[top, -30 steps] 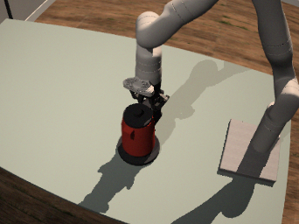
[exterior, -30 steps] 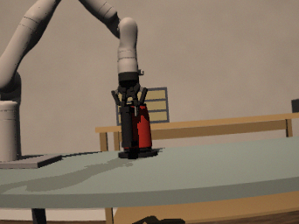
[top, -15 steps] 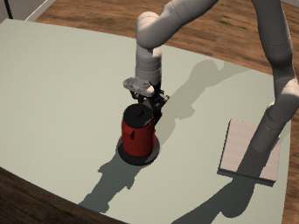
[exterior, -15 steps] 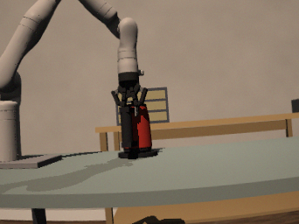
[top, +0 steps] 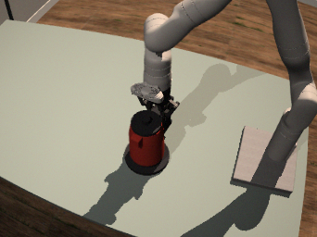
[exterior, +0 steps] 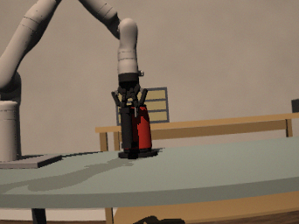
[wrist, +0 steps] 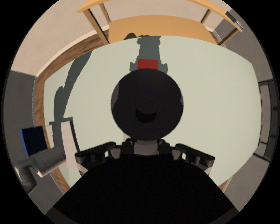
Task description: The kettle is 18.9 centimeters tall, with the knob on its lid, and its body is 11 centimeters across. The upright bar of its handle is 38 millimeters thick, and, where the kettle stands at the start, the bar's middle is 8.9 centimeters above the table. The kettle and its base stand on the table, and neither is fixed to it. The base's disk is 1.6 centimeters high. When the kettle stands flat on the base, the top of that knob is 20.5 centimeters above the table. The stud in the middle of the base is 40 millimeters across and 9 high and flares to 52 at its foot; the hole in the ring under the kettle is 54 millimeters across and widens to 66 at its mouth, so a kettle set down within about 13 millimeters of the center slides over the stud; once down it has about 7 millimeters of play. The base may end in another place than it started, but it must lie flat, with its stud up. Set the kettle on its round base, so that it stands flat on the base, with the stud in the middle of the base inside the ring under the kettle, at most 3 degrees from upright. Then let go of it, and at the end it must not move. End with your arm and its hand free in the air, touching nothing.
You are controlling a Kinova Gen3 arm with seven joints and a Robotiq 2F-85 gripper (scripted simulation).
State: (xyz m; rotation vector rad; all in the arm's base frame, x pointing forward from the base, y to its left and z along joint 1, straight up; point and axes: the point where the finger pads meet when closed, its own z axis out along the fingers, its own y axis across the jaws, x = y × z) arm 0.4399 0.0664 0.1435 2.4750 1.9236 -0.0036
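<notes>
Now: hand 50 mm above the red kettle, 30 mm to the right of it and 10 mm short of it. Round my hand: round dark base: 150 mm below, 60 mm to the left, 20 mm ahead.
</notes>
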